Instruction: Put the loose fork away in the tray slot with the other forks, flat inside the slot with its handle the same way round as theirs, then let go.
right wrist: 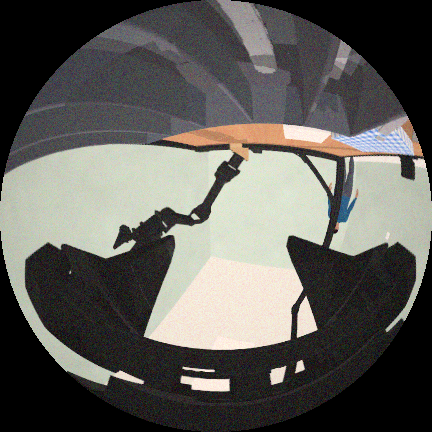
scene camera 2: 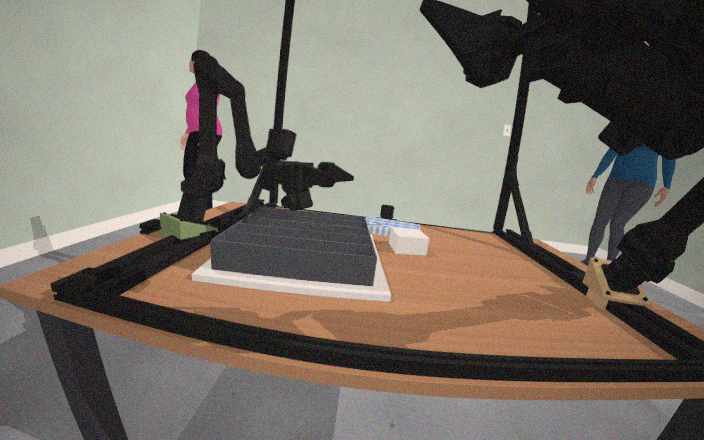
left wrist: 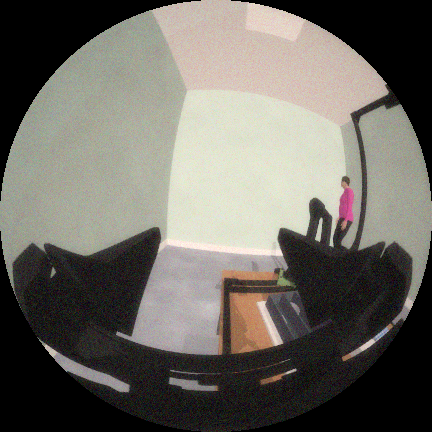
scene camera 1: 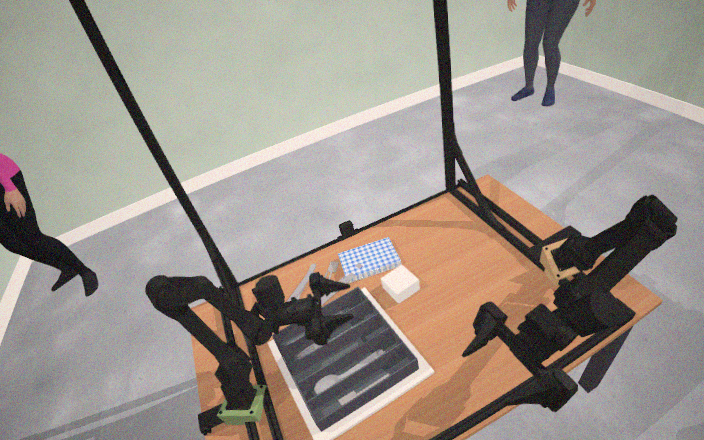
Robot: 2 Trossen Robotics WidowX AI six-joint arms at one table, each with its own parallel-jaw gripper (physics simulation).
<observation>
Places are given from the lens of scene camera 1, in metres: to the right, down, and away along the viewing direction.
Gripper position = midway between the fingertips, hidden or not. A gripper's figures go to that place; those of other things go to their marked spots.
left gripper [scene camera 1: 483, 378]: 0.19, 0.23, 0.52
right gripper [scene camera 1: 351, 300]: 0.00, 0.20, 0.91
</observation>
